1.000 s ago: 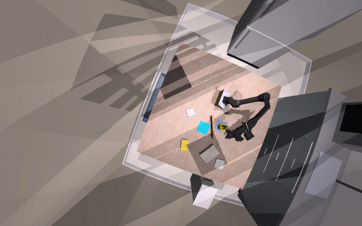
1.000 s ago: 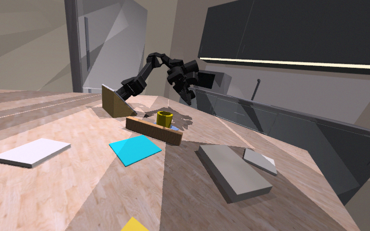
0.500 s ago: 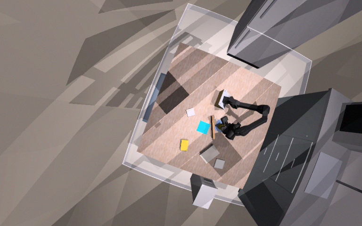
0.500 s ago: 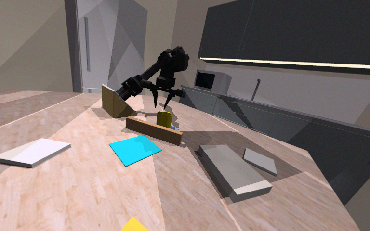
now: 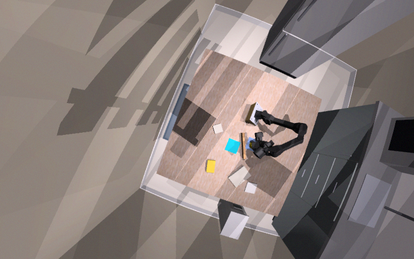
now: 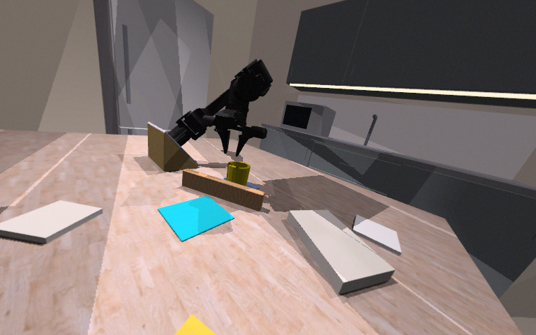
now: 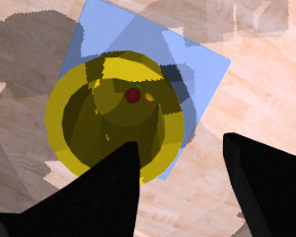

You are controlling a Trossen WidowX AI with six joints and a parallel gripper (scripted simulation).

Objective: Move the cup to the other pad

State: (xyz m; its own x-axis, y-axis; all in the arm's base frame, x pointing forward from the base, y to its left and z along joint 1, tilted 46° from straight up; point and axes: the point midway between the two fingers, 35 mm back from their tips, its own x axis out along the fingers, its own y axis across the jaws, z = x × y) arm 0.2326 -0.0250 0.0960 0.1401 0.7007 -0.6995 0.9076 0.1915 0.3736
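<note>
My gripper tip is 6 cm above the cup, 2 cm short of it and 1 cm to the right of it. The rest, counted from my gripper tip: blue marble 8 cm below, 3 cm ahead, 1 cm to the right; then red marble 8 cm below, 2 cm ahead, 1 cm to the left; then light blue pad 11 cm below, 2 cm ahead, 1 cm to the left.
</note>
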